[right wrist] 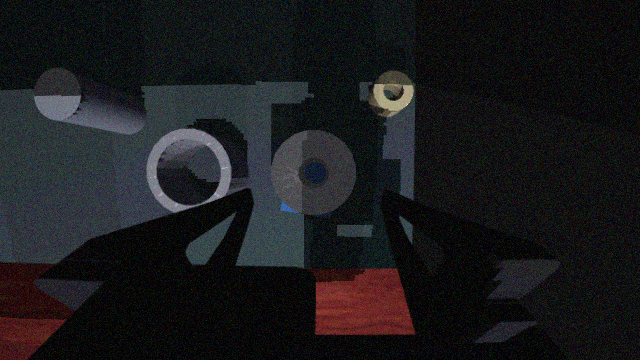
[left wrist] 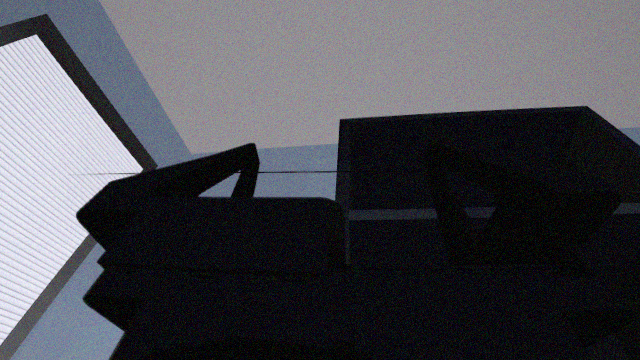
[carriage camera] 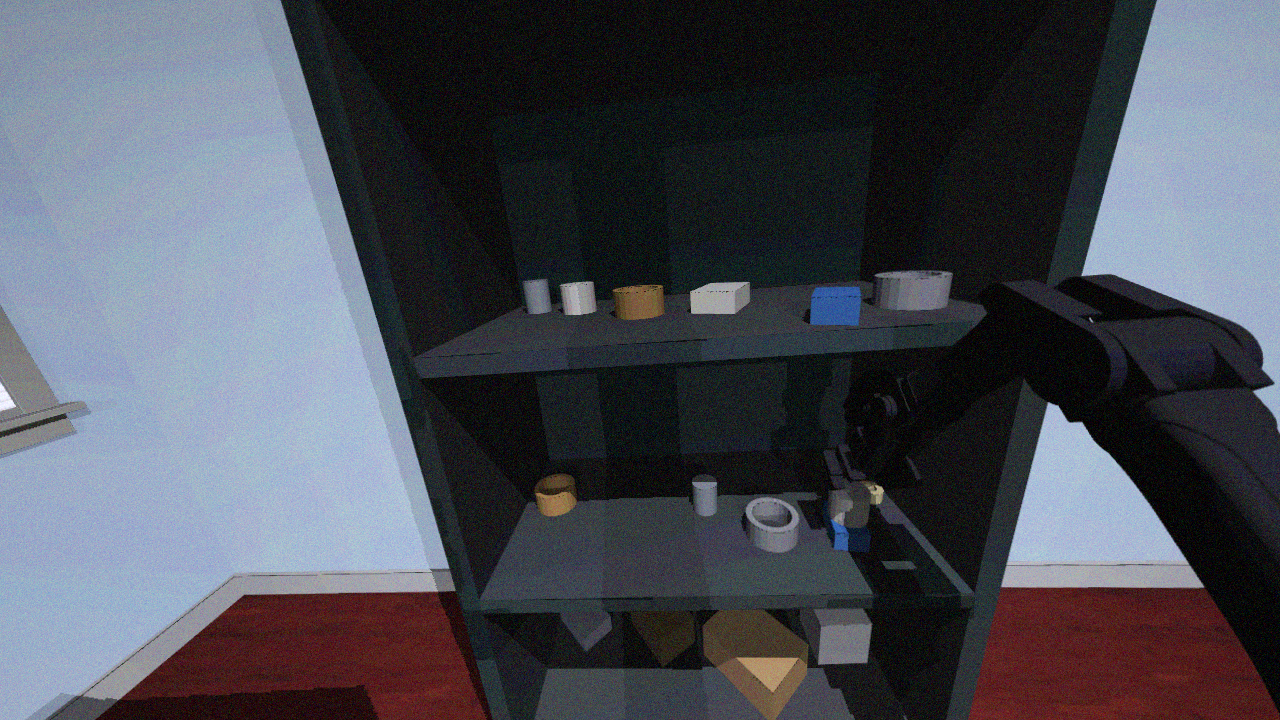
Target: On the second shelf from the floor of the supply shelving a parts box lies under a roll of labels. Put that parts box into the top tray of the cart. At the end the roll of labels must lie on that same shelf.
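Places are measured from the left arm's base along level axes (x ahead, y left, z up), in metres.
Pixels of known places: left gripper, fingertip midpoint: point(left wrist: 340, 151); right gripper, fingertip midpoint: point(right wrist: 317, 196) point(carriage camera: 856, 486).
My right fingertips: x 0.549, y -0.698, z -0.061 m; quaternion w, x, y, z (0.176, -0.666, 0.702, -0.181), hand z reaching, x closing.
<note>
For each thing: its top centre in the pictures, then the offset to it from my right fingertips. "spot": a spot on its surface instead. Level surfaces: height alone.
- blue parts box, middle of its top: point(right wrist: 311, 176) point(carriage camera: 845, 516) 0.012 m ahead, 0.008 m left, 0.078 m down
- second shelf, its level: 0.118 m down
- grey ring, middle of its top: point(right wrist: 188, 172) point(carriage camera: 771, 513) 0.023 m ahead, 0.149 m left, 0.070 m down
- grey cylinder, middle of its top: point(right wrist: 57, 93) point(carriage camera: 704, 481) 0.111 m ahead, 0.270 m left, 0.048 m down
- small yellow ring, middle of its top: point(right wrist: 393, 90) point(carriage camera: 870, 487) 0.116 m ahead, 0.099 m right, 0.093 m down
- unit's right side panel, surface spot: point(carriage camera: 1015, 501) spot: 0.129 m back, 0.158 m right, 0.057 m up
The roll of labels point(carriage camera: 847, 506) point(right wrist: 290, 175), a whitish cylinder in shadow with a centre hole, lies on the blue parts box point(carriage camera: 852, 537) point(right wrist: 288, 207) near the right end of the second shelf point(carriage camera: 626, 555) point(right wrist: 260, 245). In the right wrist view most of the box is hidden under the roll. My right gripper point(right wrist: 317, 196) is open and empty above the roll, pointing down, with the roll showing between and beyond its fingertips. My left gripper point(left wrist: 340, 151) is open and empty, away from the shelf. The cart does not show in these views.
A grey ring point(carriage camera: 771, 524) point(right wrist: 152, 170) stands left of the stack, close to one right finger. A grey cylinder point(carriage camera: 704, 496) point(right wrist: 57, 95) and a small yellow ring point(carriage camera: 875, 493) point(right wrist: 395, 102) stand behind. The upper shelf point(carriage camera: 572, 354) overhangs; the unit's right side panel point(carriage camera: 1015, 501) is near.
</note>
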